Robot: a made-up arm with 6 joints.
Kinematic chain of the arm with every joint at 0, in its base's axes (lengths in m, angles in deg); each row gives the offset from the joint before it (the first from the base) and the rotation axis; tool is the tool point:
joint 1: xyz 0 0 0.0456 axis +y
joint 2: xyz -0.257 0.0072 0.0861 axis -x
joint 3: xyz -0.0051 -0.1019 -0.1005 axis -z
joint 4: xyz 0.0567 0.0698 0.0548 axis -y
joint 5: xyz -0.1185 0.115 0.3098 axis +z
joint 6: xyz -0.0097 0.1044 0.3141 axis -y
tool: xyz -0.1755 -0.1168 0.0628
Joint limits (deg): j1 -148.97..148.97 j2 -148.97..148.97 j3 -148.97..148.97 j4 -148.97..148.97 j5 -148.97..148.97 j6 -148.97..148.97
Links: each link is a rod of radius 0.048 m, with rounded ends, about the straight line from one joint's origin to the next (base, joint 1, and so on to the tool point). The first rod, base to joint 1, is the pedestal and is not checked.
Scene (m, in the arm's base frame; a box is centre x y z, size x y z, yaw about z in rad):
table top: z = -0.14
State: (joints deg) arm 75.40 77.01 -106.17 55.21 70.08 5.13
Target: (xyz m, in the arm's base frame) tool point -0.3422 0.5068 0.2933
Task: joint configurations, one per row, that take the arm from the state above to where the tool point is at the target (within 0.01 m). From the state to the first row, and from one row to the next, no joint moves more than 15 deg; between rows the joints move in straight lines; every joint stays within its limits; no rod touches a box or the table.
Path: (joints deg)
1: 76.69 87.24 -106.97 41.56 74.04 5.01
2: 77.98 97.46 -107.77 27.91 78.01 4.89
3: 79.27 107.69 -108.57 14.26 81.97 4.76
4: 80.57 117.91 -109.37 0.62 85.93 4.64
5: 81.86 128.14 -110.17 -13.03 89.90 4.52

